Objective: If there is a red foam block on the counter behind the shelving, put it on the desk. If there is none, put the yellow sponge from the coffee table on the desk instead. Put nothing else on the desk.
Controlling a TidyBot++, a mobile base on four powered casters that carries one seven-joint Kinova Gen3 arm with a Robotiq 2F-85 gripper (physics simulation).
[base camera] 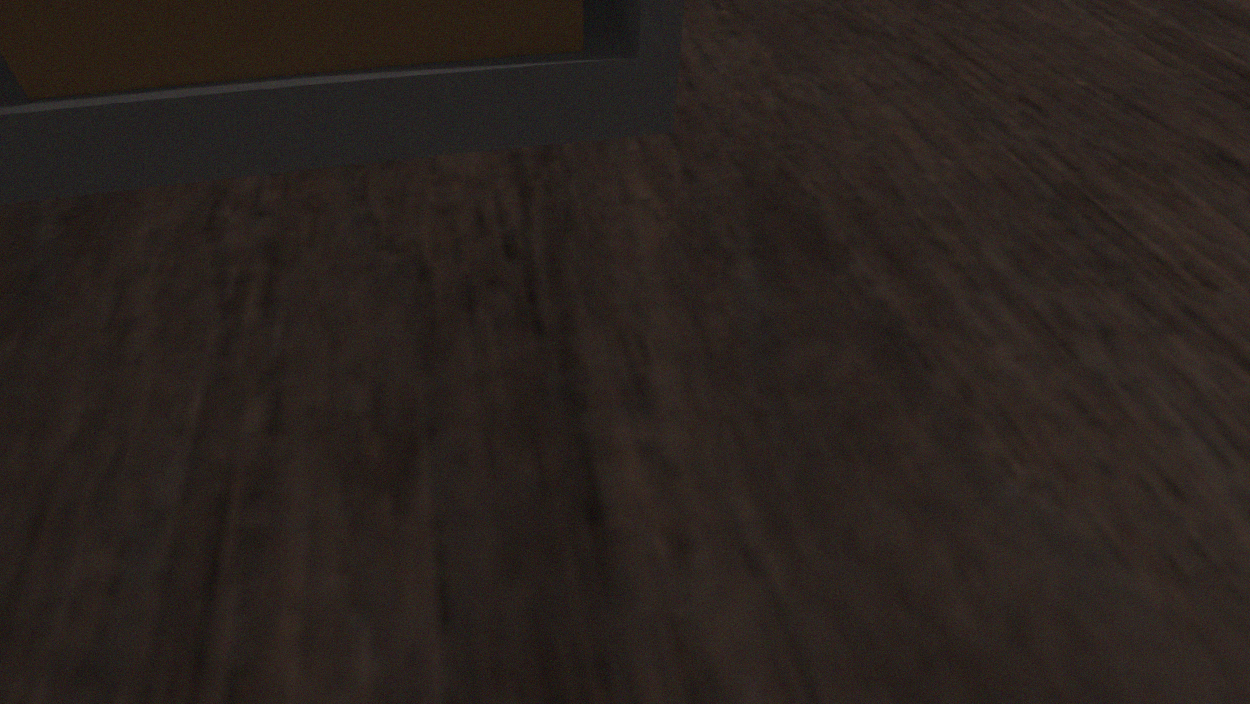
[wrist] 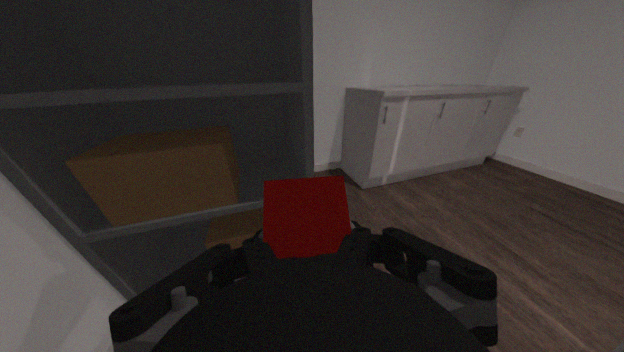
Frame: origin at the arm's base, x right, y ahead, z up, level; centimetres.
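Seen in the pictures: gripper, between the fingertips: (wrist: pixel 307 230).
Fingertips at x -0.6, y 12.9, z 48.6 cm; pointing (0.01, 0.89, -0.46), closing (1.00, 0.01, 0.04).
Offsets run from my fingertips to a thing's top centre. Level surfaces: height alone.
A red foam block @[dx +0.0, dy -2.0, dz +5.6 cm] (wrist: pixel 306 212) is between the fingertips of my gripper (wrist: pixel 307 230) in the wrist view, and the gripper is shut on it. The white counter (wrist: pixel 430 135) stands against the back wall, right of centre in the wrist view. The grey shelving (wrist: pixel 150 94) (base camera: pixel 349 122) fills the left of the wrist view and shows at the upper left of the base view. The desk, the coffee table and the yellow sponge do not show in either view.
A brown box @[dx -53.9, dy +59.3, dz -7.9 cm] (wrist: pixel 160 180) sits in the shelving, with part of another brown box @[dx -28.9, dy +65.7, dz -53.6 cm] (wrist: pixel 232 227) below it. The shelving's lower edge is close in the base view. Wood floor @[dz -88.2 cm] (base camera: pixel 787 393) (wrist: pixel 525 235) lies to its right. A pale surface (wrist: pixel 40 280) shows at the lower left of the wrist view.
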